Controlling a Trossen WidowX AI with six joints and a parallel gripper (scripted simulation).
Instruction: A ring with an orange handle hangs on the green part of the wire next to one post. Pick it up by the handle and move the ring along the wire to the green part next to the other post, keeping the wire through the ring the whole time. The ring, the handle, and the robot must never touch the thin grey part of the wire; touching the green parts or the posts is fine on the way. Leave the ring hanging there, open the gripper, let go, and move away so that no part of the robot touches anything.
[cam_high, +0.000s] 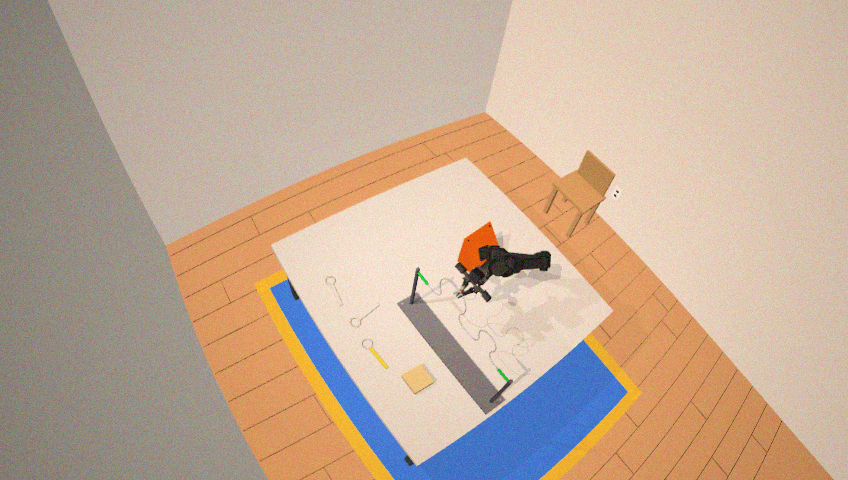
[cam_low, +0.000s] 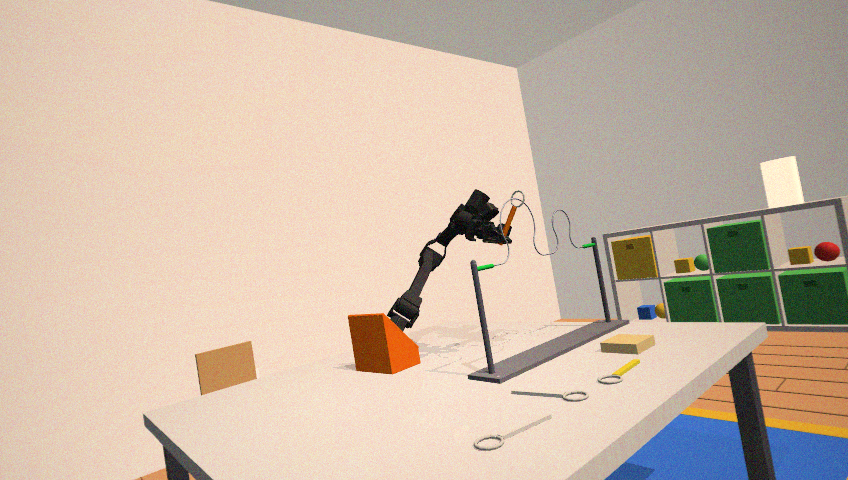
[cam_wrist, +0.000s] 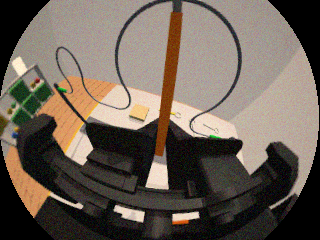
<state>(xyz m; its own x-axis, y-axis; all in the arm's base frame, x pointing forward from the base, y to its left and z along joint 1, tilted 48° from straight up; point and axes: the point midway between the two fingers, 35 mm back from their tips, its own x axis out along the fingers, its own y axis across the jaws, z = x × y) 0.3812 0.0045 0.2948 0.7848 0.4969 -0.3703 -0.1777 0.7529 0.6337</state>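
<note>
My gripper tip is 80 mm below the ring with orange handle, 20 mm to the right of it and 10 mm short of it. The rest, counted from my gripper tip: tan block 320 mm below, 230 mm ahead, 130 mm to the left; then yellow-handled ring 330 mm below, 320 mm ahead, 80 mm to the right.
</note>
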